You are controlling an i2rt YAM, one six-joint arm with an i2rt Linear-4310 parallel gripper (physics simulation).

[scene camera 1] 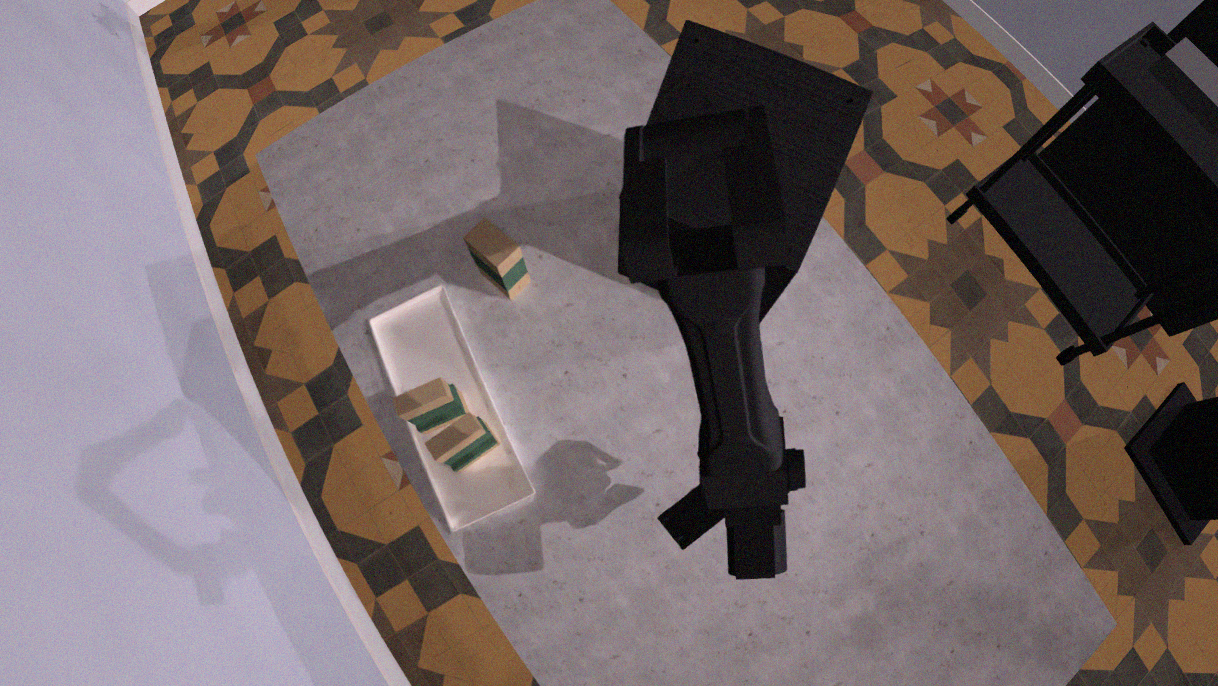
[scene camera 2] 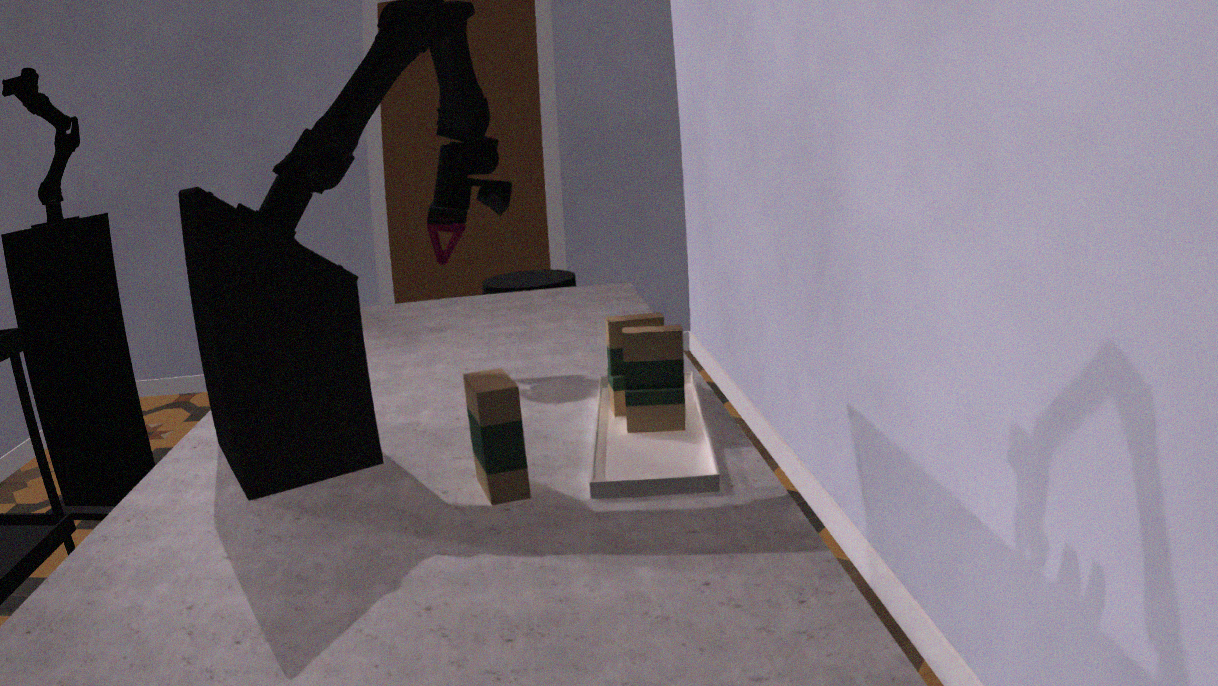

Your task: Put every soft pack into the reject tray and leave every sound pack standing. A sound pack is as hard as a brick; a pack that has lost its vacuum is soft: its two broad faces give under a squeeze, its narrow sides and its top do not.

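Pixels of known places: gripper, fingertip midpoint: [scene camera 2: 442, 262]; arm's base at its link origin: [scene camera 2: 270, 233].
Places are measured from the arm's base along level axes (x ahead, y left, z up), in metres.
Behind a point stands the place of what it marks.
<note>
A tan pack with a green band [scene camera 1: 498, 259] @(x 0.313, y -0.101, z -0.188 m) [scene camera 2: 496, 434] @(x 0.315, y -0.177, z -0.240 m) stands upright on the grey table top, beside the tray. The white reject tray [scene camera 1: 415, 340] @(x 0.504, y -0.117, z -0.326 m) [scene camera 2: 654, 486] @(x 0.488, y -0.185, z -0.316 m) holds two like packs, both upright and close together. One pack [scene camera 1: 436, 403] @(x 0.501, y 0.045, z -0.201 m) [scene camera 2: 653, 374] @(x 0.514, y 0.013, z -0.245 m) is nearer the middle of the tray; the other pack [scene camera 1: 461, 442] @(x 0.493, y 0.118, z -0.190 m) [scene camera 2: 615, 364] @(x 0.468, y 0.087, z -0.249 m) stands behind it in scene camera 2, partly hidden. My gripper [scene camera 2: 444, 248] @(x 0.194, y 0.350, z -0.120 m) is raised high above the table, away from all packs, pointing down, with its magenta fingers partly open and empty. The arm hides the fingers in scene camera 1.
The black arm base [scene camera 1: 779, 63] @(x -0.102, y -0.033, z 0.075 m) [scene camera 2: 289, 383] @(x 0.039, y -0.101, z -0.186 m) stands on the table top [scene camera 1: 852, 545] @(x 0.056, y 0.582, z -0.329 m) [scene camera 2: 554, 613] @(x 0.369, y -0.417, z -0.329 m), near the single pack. A pale wall [scene camera 1: 76, 255] [scene camera 2: 937, 213] runs along the tray side. Dark furniture [scene camera 1: 1065, 247] and another arm on a pedestal [scene camera 2: 76, 357] stand off the table.
</note>
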